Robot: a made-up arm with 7 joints. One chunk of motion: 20 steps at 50 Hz.
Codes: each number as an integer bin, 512 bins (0 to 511) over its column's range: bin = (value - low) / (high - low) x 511, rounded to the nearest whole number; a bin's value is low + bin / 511 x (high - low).
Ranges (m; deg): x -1..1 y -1..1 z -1..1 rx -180..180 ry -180..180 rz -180..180
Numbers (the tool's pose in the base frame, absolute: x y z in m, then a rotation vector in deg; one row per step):
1: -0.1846 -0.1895 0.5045 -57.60 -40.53 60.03
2: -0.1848 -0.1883 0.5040 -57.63 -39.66 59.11
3: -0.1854 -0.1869 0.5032 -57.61 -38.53 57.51
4: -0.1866 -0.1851 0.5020 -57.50 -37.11 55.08
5: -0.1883 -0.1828 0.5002 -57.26 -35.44 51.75
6: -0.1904 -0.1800 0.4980 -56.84 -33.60 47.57
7: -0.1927 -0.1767 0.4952 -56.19 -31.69 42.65
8: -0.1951 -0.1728 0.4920 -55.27 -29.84 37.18
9: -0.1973 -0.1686 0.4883 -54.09 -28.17 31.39
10: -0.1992 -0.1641 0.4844 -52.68 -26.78 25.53
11: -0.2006 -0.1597 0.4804 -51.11 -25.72 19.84
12: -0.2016 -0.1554 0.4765 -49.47 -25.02 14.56
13: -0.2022 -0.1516 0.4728 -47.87 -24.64 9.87
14: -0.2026 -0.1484 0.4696 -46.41 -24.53 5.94
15: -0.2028 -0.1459 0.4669 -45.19 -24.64 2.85
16: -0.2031 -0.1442 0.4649 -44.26 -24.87 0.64
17: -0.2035 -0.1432 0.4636 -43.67 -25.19 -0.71
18: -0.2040 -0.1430 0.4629 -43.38 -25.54 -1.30
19: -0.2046 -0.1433 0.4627 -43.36 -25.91 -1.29
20: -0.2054 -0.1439 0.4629 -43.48 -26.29 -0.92
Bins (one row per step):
1: 208 207 384 174 198 341
2: 208 207 384 174 199 339
3: 208 208 384 174 201 337
4: 208 208 384 174 203 334
5: 207 209 383 174 205 329
6: 207 210 383 175 208 323
7: 206 210 382 176 211 316
8: 206 211 381 177 213 308
9: 205 212 380 179 216 300
10: 205 214 379 181 217 292
11: 204 215 378 183 219 284
12: 204 216 377 185 220 276
13: 204 217 376 188 221 270
14: 204 218 375 190 221 264
15: 204 218 375 191 221 260
16: 204 219 374 193 220 256
17: 204 219 374 194 220 254
18: 203 219 374 194 219 254
19: 203 219 374 194 219 254
20: 203 219 374 194 218 254

